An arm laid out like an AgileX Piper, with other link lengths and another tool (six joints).
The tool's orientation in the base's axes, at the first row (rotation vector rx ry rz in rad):
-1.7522, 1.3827, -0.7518
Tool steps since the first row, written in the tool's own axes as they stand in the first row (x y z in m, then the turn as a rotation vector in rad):
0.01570, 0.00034, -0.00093, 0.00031, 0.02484, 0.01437
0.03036, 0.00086, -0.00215, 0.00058, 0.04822, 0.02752
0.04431, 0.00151, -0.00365, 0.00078, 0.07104, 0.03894
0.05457, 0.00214, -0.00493, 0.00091, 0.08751, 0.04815
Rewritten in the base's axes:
0.00280, -0.01548, 0.00005, -0.00103, -0.00027, -0.02868
0.00501, -0.03003, 0.00011, -0.00232, -0.00058, -0.05547
0.00677, -0.04397, 0.00021, -0.00475, -0.00111, -0.08087
0.00783, -0.05427, 0.00025, -0.00572, -0.00128, -0.09971

